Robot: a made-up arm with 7 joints.
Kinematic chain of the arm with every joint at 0, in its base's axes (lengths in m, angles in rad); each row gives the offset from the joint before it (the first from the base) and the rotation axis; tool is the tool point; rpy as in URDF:
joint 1: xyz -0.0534 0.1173 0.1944 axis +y
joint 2: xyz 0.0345 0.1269 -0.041 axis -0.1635 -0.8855 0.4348
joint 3: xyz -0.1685 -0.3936 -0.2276 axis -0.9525 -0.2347 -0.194
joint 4: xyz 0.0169 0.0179 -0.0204 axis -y
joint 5: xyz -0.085 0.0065 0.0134 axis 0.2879 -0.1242 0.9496
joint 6: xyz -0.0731 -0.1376 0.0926 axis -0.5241 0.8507 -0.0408
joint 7: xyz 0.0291 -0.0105 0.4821 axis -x
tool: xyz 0.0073 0.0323 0.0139 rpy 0 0 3.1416
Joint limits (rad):
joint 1: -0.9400..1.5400
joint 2: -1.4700..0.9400
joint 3: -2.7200..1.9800
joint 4: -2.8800..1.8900
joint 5: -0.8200..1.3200
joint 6: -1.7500..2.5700
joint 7: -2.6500..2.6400
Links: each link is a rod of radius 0.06 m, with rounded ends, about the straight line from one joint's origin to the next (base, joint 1, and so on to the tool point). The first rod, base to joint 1, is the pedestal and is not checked.
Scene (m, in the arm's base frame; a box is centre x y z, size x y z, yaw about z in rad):
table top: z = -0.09
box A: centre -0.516 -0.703 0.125 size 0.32 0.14 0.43 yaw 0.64
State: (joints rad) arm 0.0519 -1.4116 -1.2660 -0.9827 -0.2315 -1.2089 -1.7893
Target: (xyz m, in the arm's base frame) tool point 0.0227 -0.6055 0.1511
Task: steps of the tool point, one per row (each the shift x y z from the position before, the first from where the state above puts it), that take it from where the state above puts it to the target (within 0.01 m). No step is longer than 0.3 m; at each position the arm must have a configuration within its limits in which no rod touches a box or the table.
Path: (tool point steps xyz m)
1: 0.1528 -0.0714 0.2138
2: 0.2059 -0.0206 0.1608
3: 0.2233 0.0225 0.0839
4: -0.0133 -0.0566 -0.2374
5: 0.1080 -0.0033 -0.1972
6: 0.1763 0.0507 -0.1146

